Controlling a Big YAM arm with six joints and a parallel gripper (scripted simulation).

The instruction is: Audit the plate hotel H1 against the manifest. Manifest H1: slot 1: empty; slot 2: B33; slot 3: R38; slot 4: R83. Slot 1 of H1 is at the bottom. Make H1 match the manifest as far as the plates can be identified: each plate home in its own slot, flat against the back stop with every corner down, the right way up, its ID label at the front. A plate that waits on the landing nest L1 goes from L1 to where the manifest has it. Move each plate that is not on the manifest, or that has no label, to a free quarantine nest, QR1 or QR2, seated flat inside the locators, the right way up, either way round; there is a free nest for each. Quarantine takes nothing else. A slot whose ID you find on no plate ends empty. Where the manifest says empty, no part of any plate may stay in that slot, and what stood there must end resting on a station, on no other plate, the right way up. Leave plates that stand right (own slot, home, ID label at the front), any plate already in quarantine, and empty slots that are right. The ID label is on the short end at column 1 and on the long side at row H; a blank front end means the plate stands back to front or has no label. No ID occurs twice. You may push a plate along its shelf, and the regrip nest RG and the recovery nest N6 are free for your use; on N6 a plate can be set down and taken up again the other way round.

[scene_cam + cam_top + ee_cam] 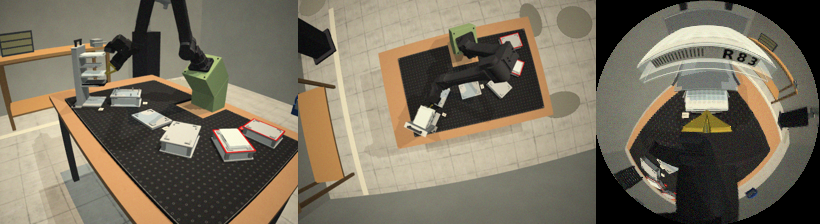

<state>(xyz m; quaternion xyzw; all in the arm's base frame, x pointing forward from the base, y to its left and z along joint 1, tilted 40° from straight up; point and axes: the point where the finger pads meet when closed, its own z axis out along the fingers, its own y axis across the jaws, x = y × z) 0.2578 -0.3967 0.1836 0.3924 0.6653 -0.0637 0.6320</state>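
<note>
My gripper is now 6 cm to the left of the dark plate, 5 cm short of it and 5 cm above it. From my hand the other things lie so: flat nest: 33 cm to the left, 17 cm below; plate hotel H1: 12 cm to the right, 10 cm ahead, 1 cm below; N6 tag: 43 cm to the left, 17 cm below, 2 cm ahead.
</note>
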